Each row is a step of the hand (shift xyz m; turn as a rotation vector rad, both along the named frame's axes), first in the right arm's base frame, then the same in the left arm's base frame.
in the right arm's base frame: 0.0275 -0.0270 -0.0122 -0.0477 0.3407 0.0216
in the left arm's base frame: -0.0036 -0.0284 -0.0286 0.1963 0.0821 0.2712
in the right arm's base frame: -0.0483 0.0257 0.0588 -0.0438 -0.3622 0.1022
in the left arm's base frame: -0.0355 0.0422 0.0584 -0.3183 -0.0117 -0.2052
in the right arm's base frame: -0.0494 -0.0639 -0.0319 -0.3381 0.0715 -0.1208
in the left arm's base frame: -0.0266 0.0459 -0.0687 0.0754 0.3575 -0.0231
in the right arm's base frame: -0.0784 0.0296 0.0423 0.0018 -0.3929 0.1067
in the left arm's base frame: -0.0261 0.0746 0.0507 -0.3334 -0.0606 -0.2257
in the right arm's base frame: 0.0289 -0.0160 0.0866 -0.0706 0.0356 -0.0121
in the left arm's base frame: -0.0693 -0.0423 0.0447 0.0194 0.0751 0.0194
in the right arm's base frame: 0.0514 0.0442 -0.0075 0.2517 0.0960 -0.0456
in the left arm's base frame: 0.0434 -0.0446 0.0280 0.1409 -0.2305 0.0404
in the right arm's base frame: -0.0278 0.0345 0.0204 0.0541 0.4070 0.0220
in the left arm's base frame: 0.0023 0.0284 0.0396 0.2572 -0.0107 0.3206
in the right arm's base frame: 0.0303 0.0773 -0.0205 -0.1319 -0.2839 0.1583
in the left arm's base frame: 0.0707 -0.0183 0.0445 -0.3248 0.0759 -0.1087
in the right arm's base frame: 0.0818 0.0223 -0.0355 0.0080 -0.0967 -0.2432
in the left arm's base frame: 0.0553 -0.0730 -0.0072 0.1188 0.0152 -0.2329
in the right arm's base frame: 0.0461 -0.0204 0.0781 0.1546 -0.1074 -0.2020
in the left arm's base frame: -0.0628 -0.0585 0.0357 0.1075 -0.1360 -0.2149
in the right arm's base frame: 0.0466 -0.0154 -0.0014 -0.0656 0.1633 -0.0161
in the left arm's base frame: -0.0006 -0.0474 -0.0129 0.1061 0.0851 0.1129
